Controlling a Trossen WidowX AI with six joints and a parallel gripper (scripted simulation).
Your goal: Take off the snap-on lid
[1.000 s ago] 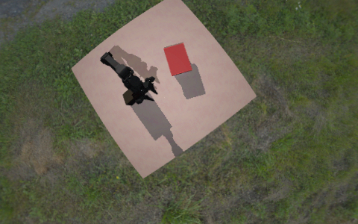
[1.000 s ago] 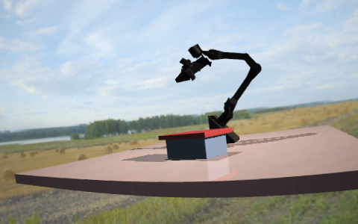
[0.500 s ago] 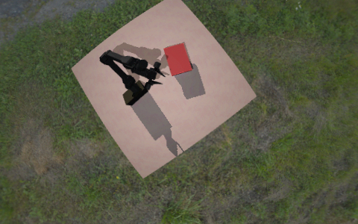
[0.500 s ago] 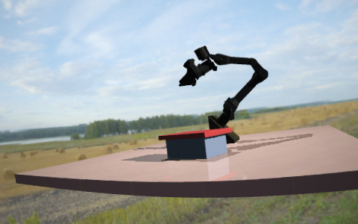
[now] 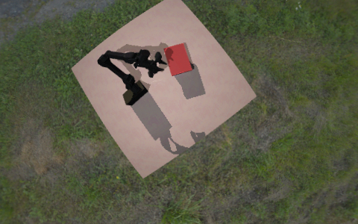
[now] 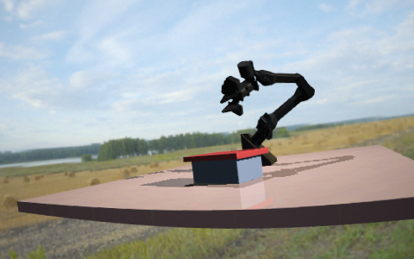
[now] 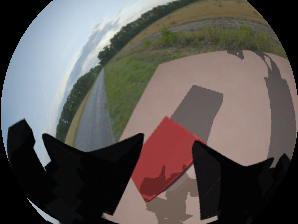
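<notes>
Right now the lid is 180 mm below my gripper tip, 140 mm ahead of it and 40 mm to the left of it. Also, from my gripper tip: storage box (220 mm below, 140 mm ahead, 40 mm to the left).
</notes>
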